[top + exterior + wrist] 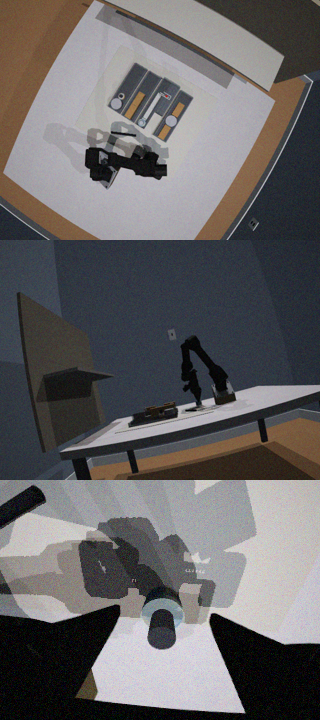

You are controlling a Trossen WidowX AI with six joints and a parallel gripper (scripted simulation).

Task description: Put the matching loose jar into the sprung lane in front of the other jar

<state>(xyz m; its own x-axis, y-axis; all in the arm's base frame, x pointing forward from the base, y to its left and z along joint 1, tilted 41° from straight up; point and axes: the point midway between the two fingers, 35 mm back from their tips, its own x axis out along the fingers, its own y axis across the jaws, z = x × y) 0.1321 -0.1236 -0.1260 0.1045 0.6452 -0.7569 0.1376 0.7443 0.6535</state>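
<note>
Now: the black bar 180 mm to the left of my gripper tip, 100 mm ahead of it and 30 mm below it. Round my gripper tip: wall shelf 700 mm ahead, 330 mm above, 50 mm to the left; then red mark 370 mm ahead, 40 mm to the left, 30 mm above.
</note>
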